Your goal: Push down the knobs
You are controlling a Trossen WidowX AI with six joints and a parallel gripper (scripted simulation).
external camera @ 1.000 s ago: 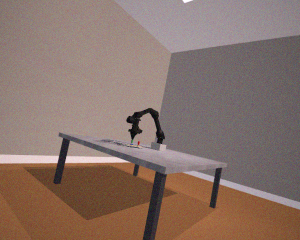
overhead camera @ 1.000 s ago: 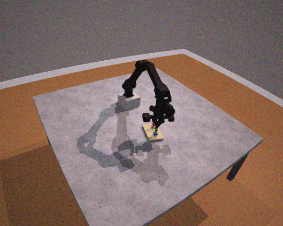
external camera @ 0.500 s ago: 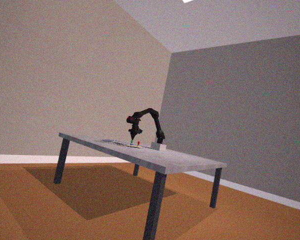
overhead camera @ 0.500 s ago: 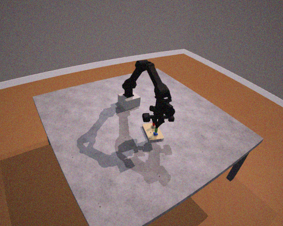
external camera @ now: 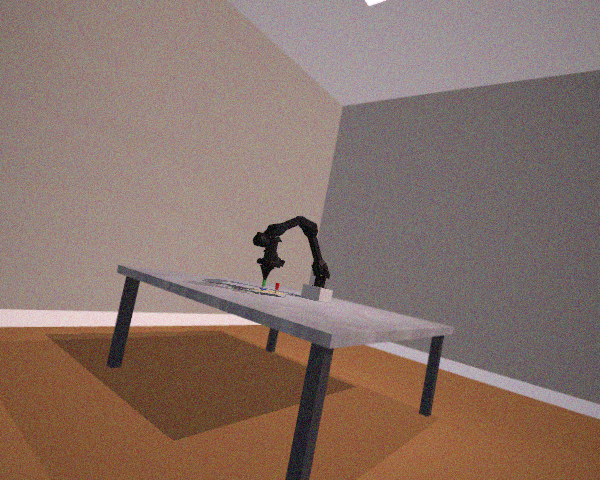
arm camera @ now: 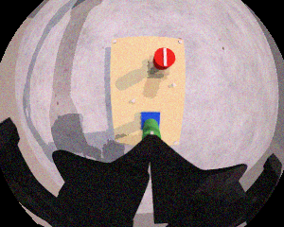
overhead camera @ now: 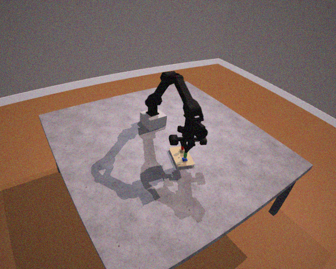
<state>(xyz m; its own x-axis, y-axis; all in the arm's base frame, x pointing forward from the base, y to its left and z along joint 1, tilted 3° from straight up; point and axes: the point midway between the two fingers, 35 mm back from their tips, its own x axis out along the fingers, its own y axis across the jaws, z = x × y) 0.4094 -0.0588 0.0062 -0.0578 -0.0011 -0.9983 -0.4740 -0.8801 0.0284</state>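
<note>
The green knob is 10 mm below my gripper tip. From my gripper tip the other things lie so: red knob 60 mm behind, 30 mm to the left, 20 mm below.
</note>
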